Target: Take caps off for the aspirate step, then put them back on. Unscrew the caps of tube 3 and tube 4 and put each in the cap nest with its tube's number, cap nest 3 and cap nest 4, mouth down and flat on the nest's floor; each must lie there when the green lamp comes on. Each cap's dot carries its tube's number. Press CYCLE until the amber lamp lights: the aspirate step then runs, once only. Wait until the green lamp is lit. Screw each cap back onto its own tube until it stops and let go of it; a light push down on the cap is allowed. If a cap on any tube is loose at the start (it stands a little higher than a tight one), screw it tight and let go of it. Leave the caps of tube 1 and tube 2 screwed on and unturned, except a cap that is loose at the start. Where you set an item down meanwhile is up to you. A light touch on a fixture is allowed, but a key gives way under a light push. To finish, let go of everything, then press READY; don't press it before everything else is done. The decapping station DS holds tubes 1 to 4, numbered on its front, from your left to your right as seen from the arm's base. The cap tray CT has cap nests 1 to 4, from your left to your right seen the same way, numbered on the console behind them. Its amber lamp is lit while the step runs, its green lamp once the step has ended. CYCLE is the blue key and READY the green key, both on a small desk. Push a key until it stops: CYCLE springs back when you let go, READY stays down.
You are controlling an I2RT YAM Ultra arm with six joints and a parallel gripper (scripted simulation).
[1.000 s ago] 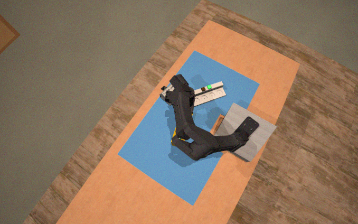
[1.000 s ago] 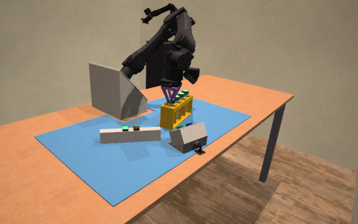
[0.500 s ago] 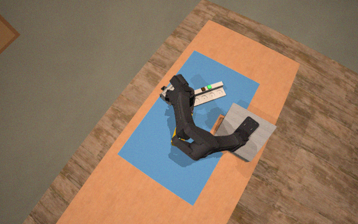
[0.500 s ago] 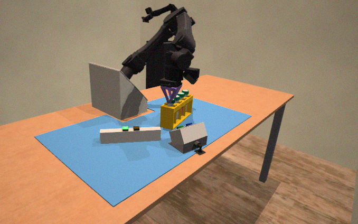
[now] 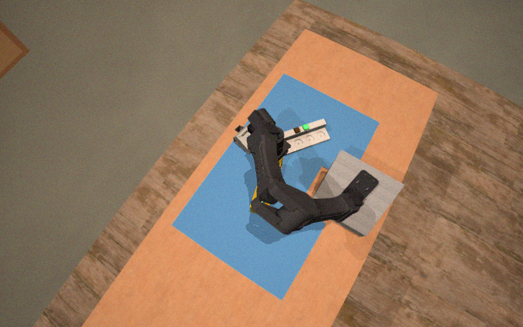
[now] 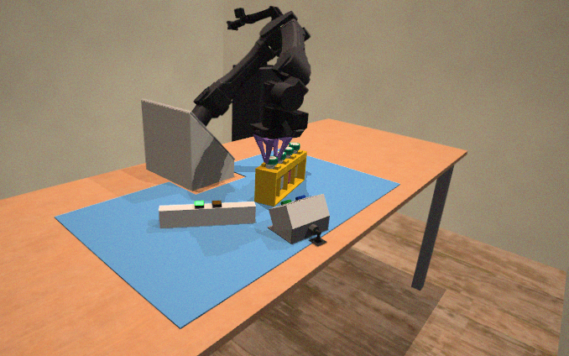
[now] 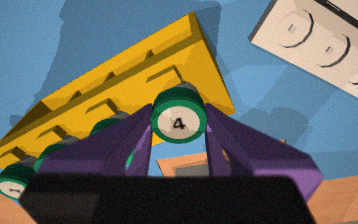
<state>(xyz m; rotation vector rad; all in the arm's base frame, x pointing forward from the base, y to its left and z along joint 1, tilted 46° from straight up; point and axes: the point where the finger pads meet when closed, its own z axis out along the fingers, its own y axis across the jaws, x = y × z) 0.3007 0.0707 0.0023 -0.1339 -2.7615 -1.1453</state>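
Now: hand right at the cap 4. Round my hand: cap 3 (5 cm to the left, 2 cm behind); then blue key (14 cm ahead, 5 cm below, 3 cm to the right); then cap 2 (10 cm to the left, 4 cm behind).
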